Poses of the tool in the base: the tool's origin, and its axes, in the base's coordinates. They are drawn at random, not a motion.
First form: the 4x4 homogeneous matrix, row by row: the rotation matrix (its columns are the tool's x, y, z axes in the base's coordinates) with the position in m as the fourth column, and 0 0 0 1 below. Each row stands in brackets.
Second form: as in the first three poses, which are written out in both.
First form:
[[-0.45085 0.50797 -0.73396 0.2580], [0.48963 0.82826 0.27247 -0.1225], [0.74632 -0.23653 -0.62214 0.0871], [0 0 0 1]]
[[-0.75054 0.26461 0.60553 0.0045], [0.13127 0.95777 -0.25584 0.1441], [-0.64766 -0.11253 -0.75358 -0.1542], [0 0 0 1]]
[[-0.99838 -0.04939 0.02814 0.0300], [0.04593 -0.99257 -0.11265 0.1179], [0.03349 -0.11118 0.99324 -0.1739], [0 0 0 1]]
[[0.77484 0.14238 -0.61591 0.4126], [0.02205 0.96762 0.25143 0.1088], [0.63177 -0.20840 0.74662 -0.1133], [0 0 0 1]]
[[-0.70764 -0.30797 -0.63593 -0.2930], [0.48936 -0.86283 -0.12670 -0.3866], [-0.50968 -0.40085 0.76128 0.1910], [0 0 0 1]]
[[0.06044 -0.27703 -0.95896 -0.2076], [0.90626 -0.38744 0.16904 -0.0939], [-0.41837 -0.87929 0.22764 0.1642], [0 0 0 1]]
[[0.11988 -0.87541 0.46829 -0.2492], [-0.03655 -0.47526 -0.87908 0.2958], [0.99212 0.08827 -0.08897 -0.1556], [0 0 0 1]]
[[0.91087 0.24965 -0.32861 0.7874], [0.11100 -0.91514 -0.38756 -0.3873], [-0.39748 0.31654 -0.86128 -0.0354], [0 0 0 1]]
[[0.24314 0.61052 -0.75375 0.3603], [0.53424 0.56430 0.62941 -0.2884], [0.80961 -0.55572 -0.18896 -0.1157], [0 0 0 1]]
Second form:
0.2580 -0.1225 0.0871 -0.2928 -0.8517 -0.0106 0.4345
0.0045 0.1441 -0.1542 0.1064 0.9303 -0.0990 0.3368
0.0300 0.1179 -0.1739 0.0154 -0.0561 0.9980 0.0239
0.4126 0.1088 -0.1133 -0.1231 -0.3340 -0.0322 0.9340
-0.2930 -0.3866 0.1910 -0.3138 -0.1445 0.9127 0.2184
-0.2076 -0.0939 0.1642 -0.5523 -0.2848 0.6234 0.4745
-0.2492 0.2958 -0.1556 0.6489 -0.3514 0.5627 0.3727
0.7874 -0.3873 -0.0354 0.9601 0.0939 -0.1891 0.1833
0.3603 -0.2884 -0.1157 -0.4658 -0.6144 -0.0300 0.6361

